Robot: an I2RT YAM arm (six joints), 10 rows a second.
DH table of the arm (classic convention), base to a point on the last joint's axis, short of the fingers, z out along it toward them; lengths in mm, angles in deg. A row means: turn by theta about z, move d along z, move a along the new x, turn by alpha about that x. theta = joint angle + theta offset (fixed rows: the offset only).
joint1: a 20; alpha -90; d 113.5; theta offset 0
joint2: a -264; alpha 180; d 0; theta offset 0
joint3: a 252.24; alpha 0; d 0; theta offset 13.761
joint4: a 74; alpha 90; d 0; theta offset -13.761
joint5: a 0; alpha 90; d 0; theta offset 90
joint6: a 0; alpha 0; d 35.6; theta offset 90
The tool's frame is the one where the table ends.
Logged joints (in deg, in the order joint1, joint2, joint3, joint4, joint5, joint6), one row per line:
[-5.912, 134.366, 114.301, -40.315, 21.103, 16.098]
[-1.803, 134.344, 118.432, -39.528, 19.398, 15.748]
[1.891, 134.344, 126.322, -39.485, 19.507, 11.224]
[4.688, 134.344, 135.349, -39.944, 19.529, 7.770]
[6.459, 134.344, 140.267, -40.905, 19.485, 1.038]
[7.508, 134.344, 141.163, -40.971, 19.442, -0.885]
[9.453, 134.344, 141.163, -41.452, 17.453, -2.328]
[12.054, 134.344, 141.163, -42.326, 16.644, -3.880]
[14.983, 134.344, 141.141, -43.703, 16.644, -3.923]
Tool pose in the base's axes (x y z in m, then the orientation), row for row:
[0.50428, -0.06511, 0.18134, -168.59, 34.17, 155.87]
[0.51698, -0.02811, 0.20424, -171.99, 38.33, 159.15]
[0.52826, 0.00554, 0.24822, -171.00, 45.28, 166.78]
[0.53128, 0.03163, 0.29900, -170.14, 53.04, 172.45]
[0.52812, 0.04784, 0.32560, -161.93, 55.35, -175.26]
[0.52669, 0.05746, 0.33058, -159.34, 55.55, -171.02]
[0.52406, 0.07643, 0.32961, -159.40, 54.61, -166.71]
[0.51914, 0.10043, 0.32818, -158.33, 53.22, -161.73]
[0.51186, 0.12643, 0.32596, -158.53, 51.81, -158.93]
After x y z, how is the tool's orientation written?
As angles about the fixed x, y, z axes (roll, pitch, yaw), in degrees.
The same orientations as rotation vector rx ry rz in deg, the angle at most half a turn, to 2 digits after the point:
[35.18, 142.96, -23.83]
[29.21, 139.61, -18.79]
[19.95, 133.66, -17.04]
[13.81, 126.30, -15.10]
[5.17, 123.44, -16.89]
[2.13, 122.79, -17.17]
[-2.77, 123.44, -14.85]
[-7.93, 124.10, -13.55]
[-11.54, 125.05, -12.20]

